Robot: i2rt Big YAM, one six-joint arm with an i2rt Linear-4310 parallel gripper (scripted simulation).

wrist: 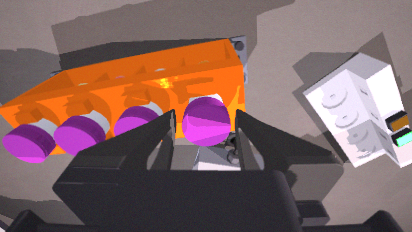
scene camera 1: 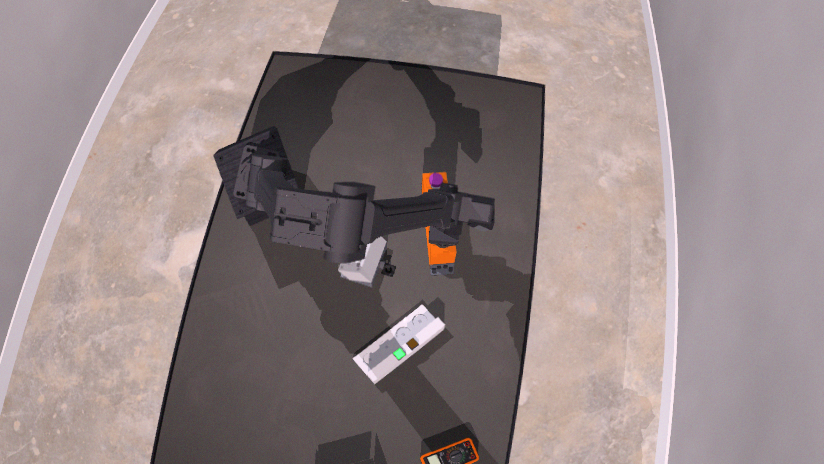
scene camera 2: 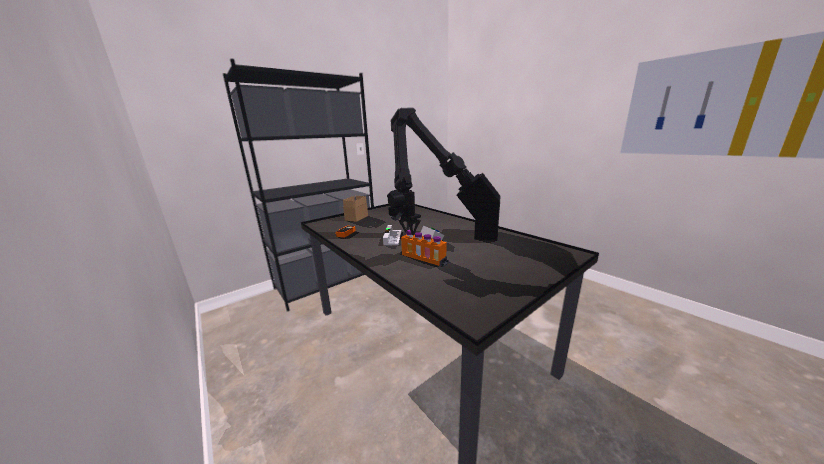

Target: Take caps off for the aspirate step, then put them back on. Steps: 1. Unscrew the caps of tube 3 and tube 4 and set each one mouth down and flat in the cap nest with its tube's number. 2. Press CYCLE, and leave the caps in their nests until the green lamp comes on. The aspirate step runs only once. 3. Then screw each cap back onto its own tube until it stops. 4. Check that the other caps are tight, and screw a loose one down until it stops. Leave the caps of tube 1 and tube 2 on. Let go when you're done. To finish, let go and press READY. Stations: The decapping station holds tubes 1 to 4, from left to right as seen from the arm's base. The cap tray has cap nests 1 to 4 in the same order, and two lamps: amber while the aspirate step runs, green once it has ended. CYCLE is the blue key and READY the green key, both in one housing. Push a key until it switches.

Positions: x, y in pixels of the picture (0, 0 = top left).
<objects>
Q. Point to a key housing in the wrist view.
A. At 208, 158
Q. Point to a purple cap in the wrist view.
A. At 206, 122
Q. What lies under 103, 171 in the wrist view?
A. The gripper.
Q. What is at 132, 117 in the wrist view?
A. A purple cap.
</objects>
